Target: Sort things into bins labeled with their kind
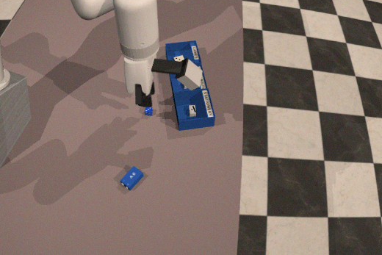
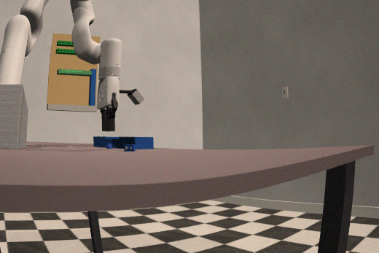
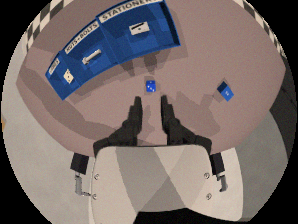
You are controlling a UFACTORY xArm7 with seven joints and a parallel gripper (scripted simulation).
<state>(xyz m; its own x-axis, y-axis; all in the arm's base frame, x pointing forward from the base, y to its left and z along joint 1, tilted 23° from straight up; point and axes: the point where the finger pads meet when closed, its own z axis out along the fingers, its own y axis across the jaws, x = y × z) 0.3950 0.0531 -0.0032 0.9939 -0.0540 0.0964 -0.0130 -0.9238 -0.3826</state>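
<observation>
My gripper is now 70 mm above the blue die. Round my hand: blue three-part bin: 90 mm to the left, 90 mm ahead, 60 mm below; then bolt: 100 mm to the left, 80 mm ahead, 60 mm below; then white sharpener: 100 mm ahead, 60 mm below, 10 mm to the left.
</observation>
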